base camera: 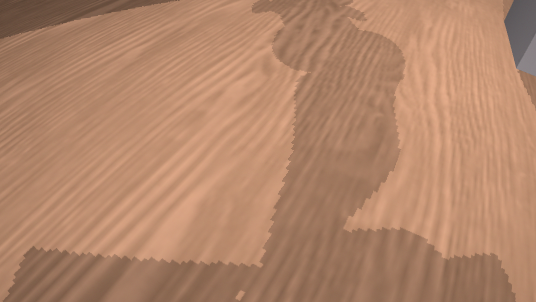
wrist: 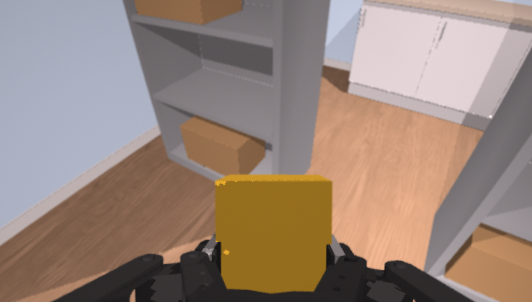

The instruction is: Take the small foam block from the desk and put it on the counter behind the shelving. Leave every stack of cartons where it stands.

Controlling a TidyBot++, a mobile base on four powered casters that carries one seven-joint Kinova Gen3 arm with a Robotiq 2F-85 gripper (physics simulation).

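Places are measured from the arm's base along level axes (x ahead, y left, z up), in millimetres.
Where they show: gripper, between the fingertips: (wrist: 273, 249).
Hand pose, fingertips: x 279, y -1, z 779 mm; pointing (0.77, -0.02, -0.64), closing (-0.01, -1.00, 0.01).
After its pixels a point has its place.
The small foam block (wrist: 273, 230) @(x 274, y -1, z 806 mm) is yellow and sits between the fingertips at the bottom middle of the wrist view. My gripper (wrist: 273, 249) @(x 279, y -1, z 779 mm) is shut on it, one black finger on each side. The counter (wrist: 400, 55) @(x 2441, y -1037, z 91 mm) shows at the upper right of the wrist view, with white doors and a light wooden top, beyond the gap in the shelving. Grey shelving (wrist: 300, 90) @(x 1378, y -121, z 308 mm) stands left of the gap, and another grey shelf unit (wrist: 467, 175) @(x 1081, y -891, z 52 mm) stands to the right. The desk does not show in either view.
Brown cartons lie on the shelves: one carton (wrist: 212, 147) @(x 1460, y 366, z -115 mm) low on the left unit, one carton (wrist: 170, 10) @(x 1524, y 477, z 635 mm) higher up, and one carton (wrist: 495, 260) @(x 730, y -893, z -78 mm) low on the right unit. A blue wall (wrist: 65, 75) @(x 1563, y 1173, z 310 mm) is at the left. The wooden floor (base camera: 150, 150) @(x 440, y 156, z -396 mm) (wrist: 370, 150) @(x 1793, y -722, z -397 mm) carries the robot's shadow.
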